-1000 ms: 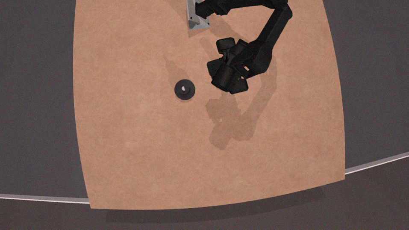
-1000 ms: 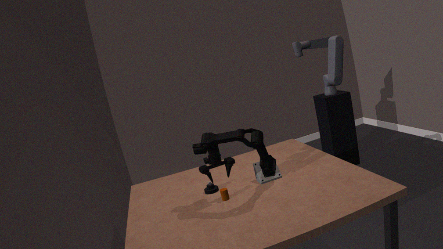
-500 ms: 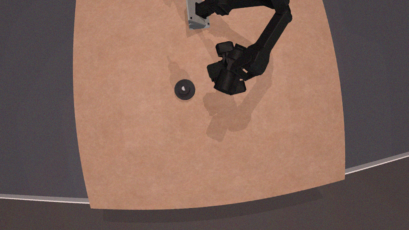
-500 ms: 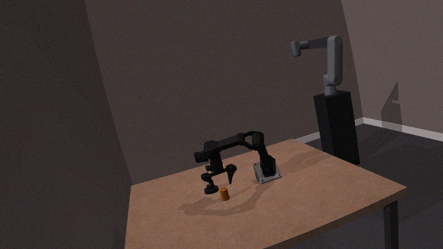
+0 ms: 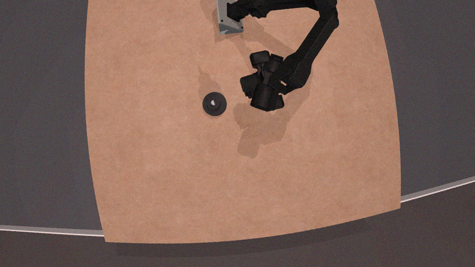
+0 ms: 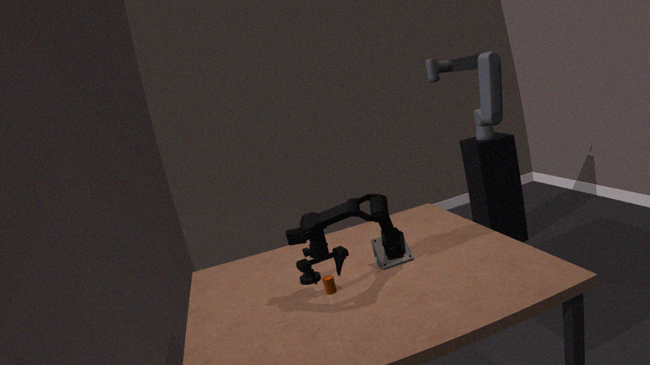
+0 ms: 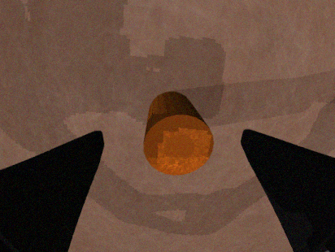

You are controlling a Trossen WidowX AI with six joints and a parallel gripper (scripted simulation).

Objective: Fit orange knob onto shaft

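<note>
Right now the orange knob is 1 cm below my gripper tip. Also, from my gripper tip: round black pedestal 17 cm to the right, 6 cm ahead, 2 cm below.
</note>
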